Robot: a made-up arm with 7 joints.
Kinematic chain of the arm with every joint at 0, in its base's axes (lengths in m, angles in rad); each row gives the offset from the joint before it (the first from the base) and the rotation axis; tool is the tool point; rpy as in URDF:
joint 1: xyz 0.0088 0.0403 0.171 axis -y
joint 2: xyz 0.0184 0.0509 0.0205 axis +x
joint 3: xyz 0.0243 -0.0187 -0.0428 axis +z
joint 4: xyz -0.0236 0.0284 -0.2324 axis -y
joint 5: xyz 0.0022 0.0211 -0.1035 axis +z
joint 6: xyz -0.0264 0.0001 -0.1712 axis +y
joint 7: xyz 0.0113 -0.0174 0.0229 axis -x
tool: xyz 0.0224 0.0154 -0.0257 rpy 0 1.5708 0
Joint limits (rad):
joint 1: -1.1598..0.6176
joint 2: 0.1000..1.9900
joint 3: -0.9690..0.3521
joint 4: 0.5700..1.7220
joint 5: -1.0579..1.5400
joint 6: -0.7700..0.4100
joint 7: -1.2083..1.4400
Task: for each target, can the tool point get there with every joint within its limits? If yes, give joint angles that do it. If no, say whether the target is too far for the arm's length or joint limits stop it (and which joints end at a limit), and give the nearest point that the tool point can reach.
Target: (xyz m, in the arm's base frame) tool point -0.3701 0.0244 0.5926
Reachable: no: joint limits stop it (at a limit: joint 1, joint 2, joint 3, joint 4, joint 5, joint 6, joint 7) | nearest point 0.0467 0.2593 0.4784 | short by 0.492 m
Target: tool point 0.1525 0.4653 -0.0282
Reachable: yes | joints -0.9698 1.4734 -0.1184 1.1551 -0.4307 -0.6410 -0.8176
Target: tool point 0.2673 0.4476 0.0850
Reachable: yes | joints -0.4851 1.4160 0.1797 1.2538 -0.2981 0.1815 -0.5026
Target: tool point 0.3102 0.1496 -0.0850
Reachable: yes | joints 0.1284 0.4138 -0.5002 1.4345 0.0900 -0.4814 -0.6818
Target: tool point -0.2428 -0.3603 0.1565
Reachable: no: joint limits stop it (at a limit: joint 1, joint 2, joint 3, joint 4, joint 6, joint 7) | nearest point -0.1241 -0.1106 -0.0995 | short by 0.377 m
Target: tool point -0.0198 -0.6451 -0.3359
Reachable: no: too far | nearest point -0.0122 -0.1046 -0.2011 | short by 0.557 m
